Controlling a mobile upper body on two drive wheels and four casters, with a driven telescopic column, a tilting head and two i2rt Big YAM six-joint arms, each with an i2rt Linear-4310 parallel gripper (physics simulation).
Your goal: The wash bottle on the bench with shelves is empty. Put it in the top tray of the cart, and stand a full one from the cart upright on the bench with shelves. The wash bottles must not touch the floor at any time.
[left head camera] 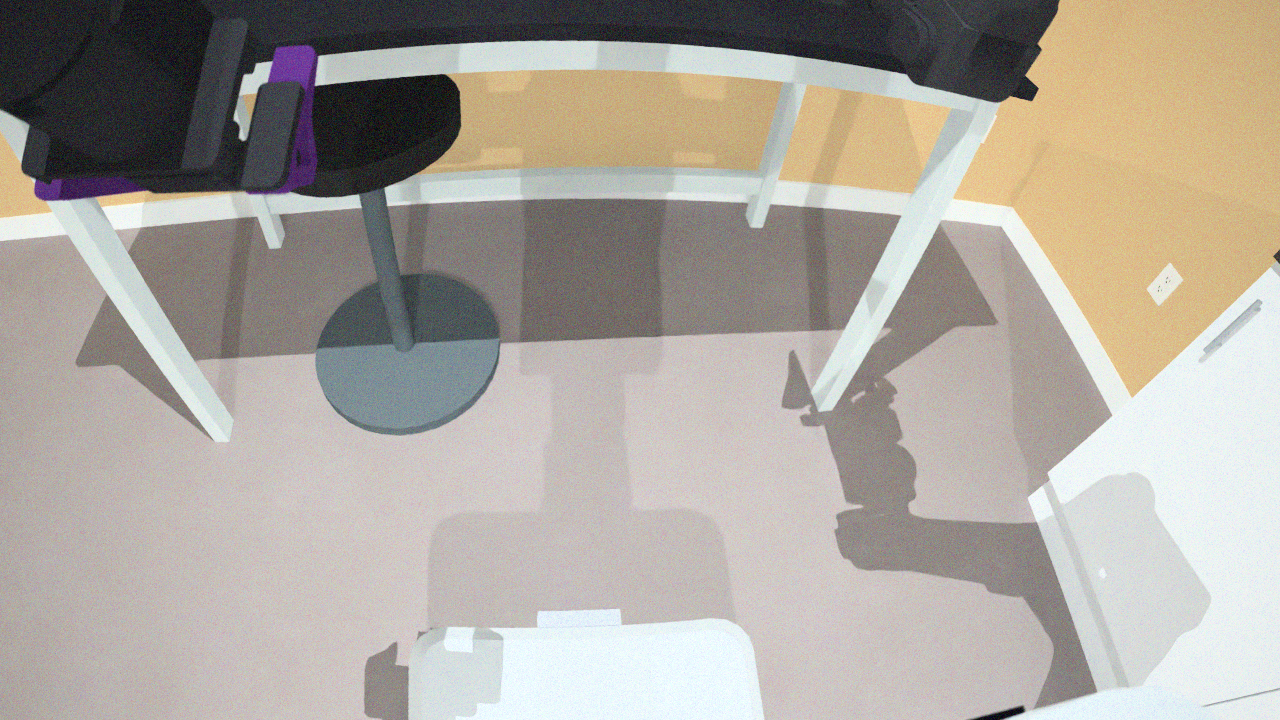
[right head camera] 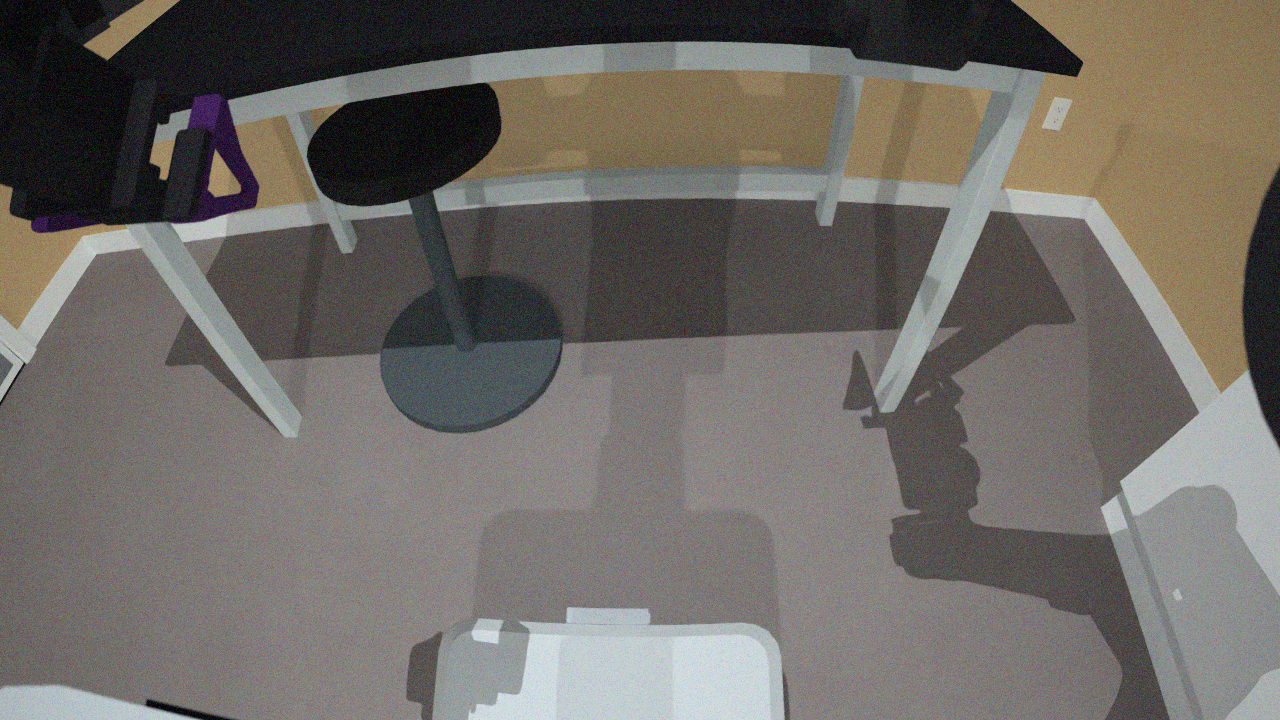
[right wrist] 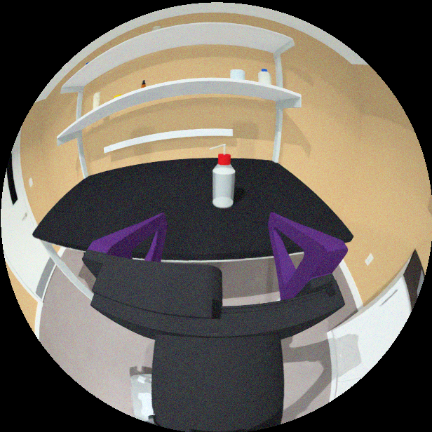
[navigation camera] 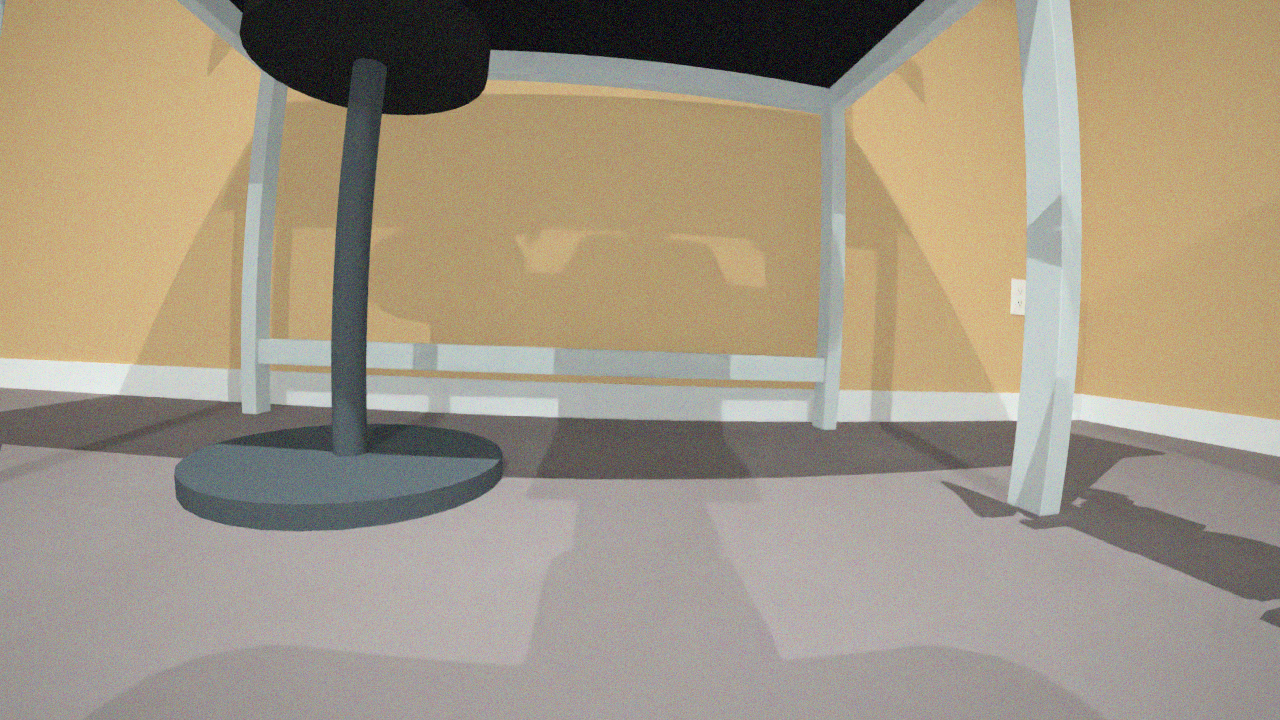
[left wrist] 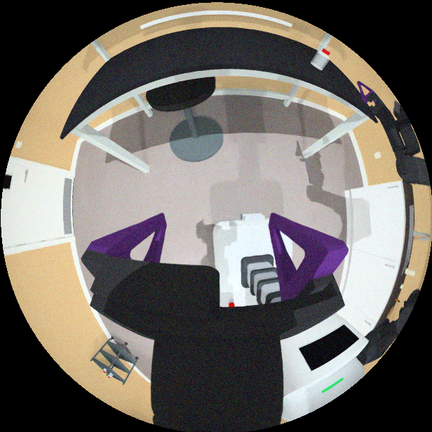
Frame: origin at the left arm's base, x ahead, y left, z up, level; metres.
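Where they show: left gripper, between the fingertips: [left head camera: 236,173] [right head camera: 199,201].
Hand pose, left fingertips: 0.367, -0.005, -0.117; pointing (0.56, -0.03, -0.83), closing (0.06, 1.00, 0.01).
Note:
After its pixels a point has its place, as x, y, z.
The wash bottle [left wrist: 320,60] [right wrist: 223,186], whitish with a red cap and a thin spout, stands upright on the black top of the bench with shelves [left head camera: 572,19] [right head camera: 572,25] [left wrist: 215,50] [right wrist: 125,200]. My right gripper [right wrist: 217,218] is open and empty at the bench's front part; the bottle stands beyond its fingertips, in line with the gap. My left gripper [left wrist: 217,218] is open and empty, over the floor in front of the bench. A small grey cart [left wrist: 121,350] shows at the lower left of the left wrist view, with a tiny red and white bottle [left wrist: 107,373] at it; its contents are too small to tell.
A stool [left head camera: 384,134] [right head camera: 402,143] [navigation camera: 340,488] stands partly under the bench, left of its middle. White cabinets [left head camera: 1181,429] @(0.430, -1.324, -0.595) [right head camera: 1203,528] @(0.360, -1.326, -0.805) [left wrist: 375,215] stand at the right. Wall shelves [right wrist: 200,87] with small containers hang above the bench's rear. The robot's white base [left head camera: 590,671] @(0.246, -0.234, -0.866) is below.

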